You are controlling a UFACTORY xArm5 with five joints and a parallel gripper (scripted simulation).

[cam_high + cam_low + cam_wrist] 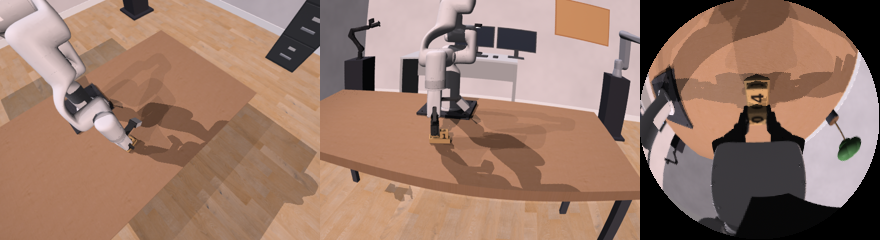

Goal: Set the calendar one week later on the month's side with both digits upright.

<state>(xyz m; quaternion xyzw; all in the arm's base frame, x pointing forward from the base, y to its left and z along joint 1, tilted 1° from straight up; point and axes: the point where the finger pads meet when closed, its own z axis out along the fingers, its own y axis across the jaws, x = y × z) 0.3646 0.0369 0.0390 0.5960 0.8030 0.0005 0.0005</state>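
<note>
My gripper is now 2 cm to the right of the wooden calendar tray and 4 cm above it.
</note>
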